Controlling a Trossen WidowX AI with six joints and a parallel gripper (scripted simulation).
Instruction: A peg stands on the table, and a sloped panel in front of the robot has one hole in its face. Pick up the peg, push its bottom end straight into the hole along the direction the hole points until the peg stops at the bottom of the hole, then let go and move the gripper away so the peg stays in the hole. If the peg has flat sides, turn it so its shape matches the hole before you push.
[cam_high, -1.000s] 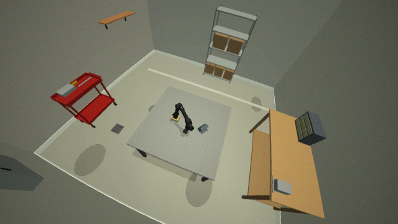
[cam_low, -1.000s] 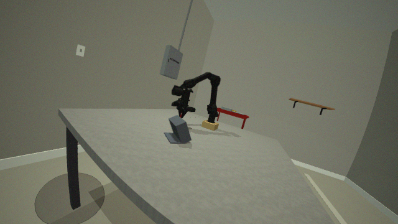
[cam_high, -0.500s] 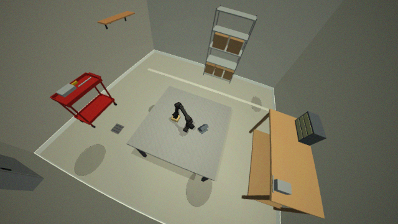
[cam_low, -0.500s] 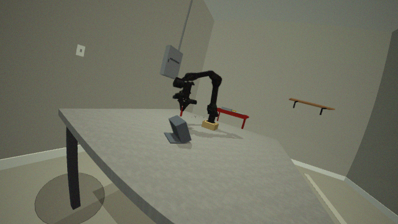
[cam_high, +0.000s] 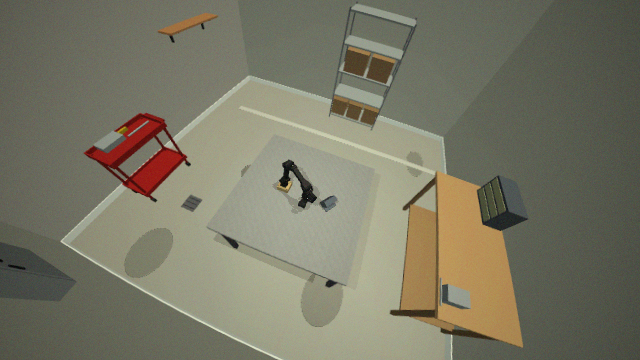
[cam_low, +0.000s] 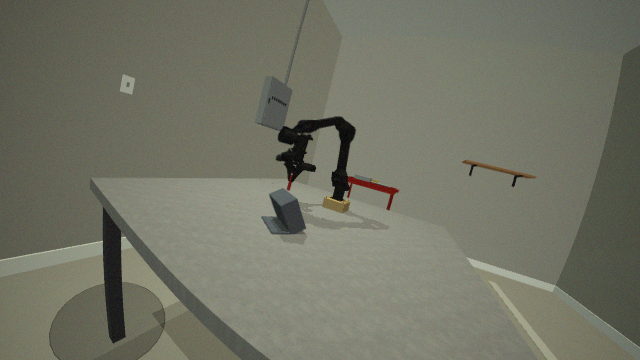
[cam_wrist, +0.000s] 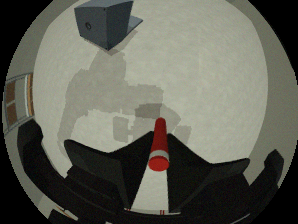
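The grey sloped panel lies 200 mm ahead of my gripper tip, 140 mm to the left of it and 60 mm below it. The rest, counted from my gripper tip: red round peg 20 mm above.
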